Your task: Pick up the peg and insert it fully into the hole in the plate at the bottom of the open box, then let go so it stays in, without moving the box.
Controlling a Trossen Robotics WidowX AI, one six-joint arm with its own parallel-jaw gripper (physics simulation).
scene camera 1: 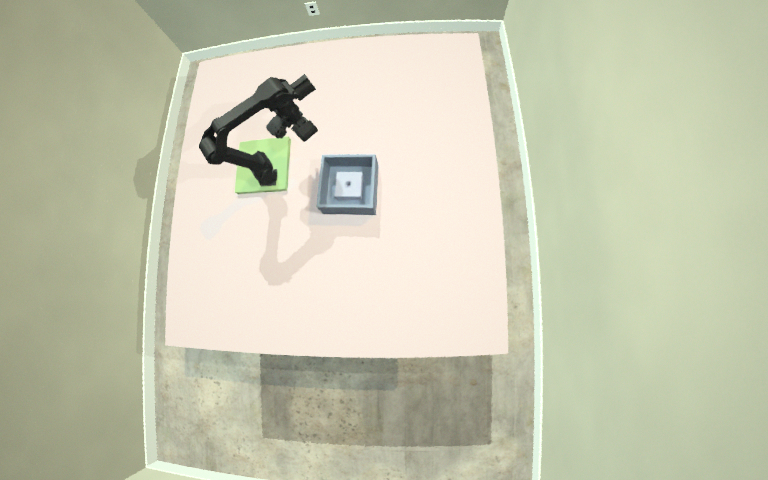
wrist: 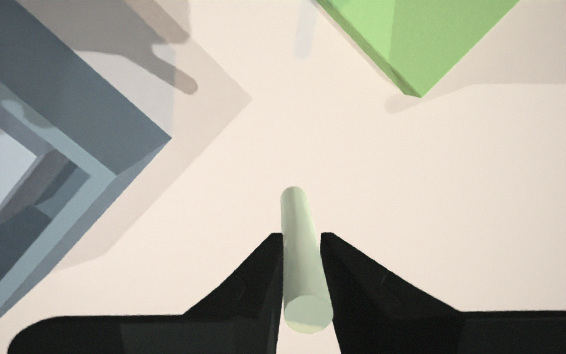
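Seen in the pictures: gripper, fingertip midpoint: (wrist: 301,244); arm's base at its link origin: (scene camera 1: 268,177).
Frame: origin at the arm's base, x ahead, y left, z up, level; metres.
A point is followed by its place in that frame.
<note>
The pale green round peg (wrist: 306,280) @[y 0.121, x 0.160, z 0.161 m] is between the two black fingers, its near end face toward the camera and its far end reaching beyond the fingertips. My gripper (scene camera 1: 291,130) @[y 0.123, x 0.161, z 0.138 m] (wrist: 301,244) @[y 0.123, x 0.161, z 0.138 m] is shut on it, above the table, up and left of the box in the scene view. The peg cannot be made out in the scene view. The open blue-grey box (scene camera 1: 347,210) @[y -0.141, x 0.319, z 0.034 m] (wrist: 100,110) @[y 0.010, x 0.223, z 0.024 m] stands on the table, apart from the gripper. Inside it lies the white square plate (scene camera 1: 355,191) @[y -0.074, x 0.343, z 0.034 m] (wrist: 14,162) @[y -0.009, x 0.287, z 0.034 m] with a dark hole (scene camera 1: 348,183) @[y -0.038, x 0.313, z 0.015 m] at its centre. The hole does not show in the wrist view.
A green square slab (scene camera 1: 280,161) @[y 0.063, x 0.042, z 0.002 m] (wrist: 440,35) @[y 0.142, x 0.029, z 0.005 m] under the arm's base lies left of the box in the scene view. The box's raised walls surround the plate. The pale pink table top (scene camera 1: 396,283) @[y -0.381, x 0.486, z -0.025 m] (wrist: 425,190) @[y 0.246, x 0.105, z -0.024 m] carries shadows of the arm and box.
</note>
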